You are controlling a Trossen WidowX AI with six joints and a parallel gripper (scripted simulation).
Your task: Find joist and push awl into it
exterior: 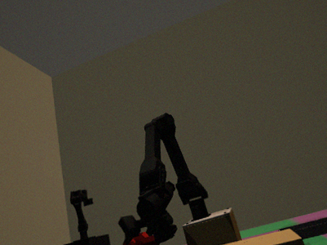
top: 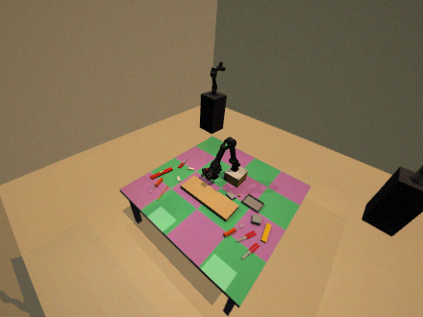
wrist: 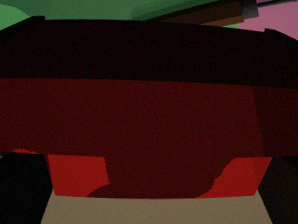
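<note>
My gripper tip is 40 mm short of the awl, 40 mm to the left of it and 90 mm above it. Round my gripper tip: orange pencil (450 mm ahead, 130 mm to the right, 90 mm below); then stud finder (10 mm ahead, 10 mm to the right); then grey tray (30 mm behind, 510 mm to the left, 80 mm below).
</note>
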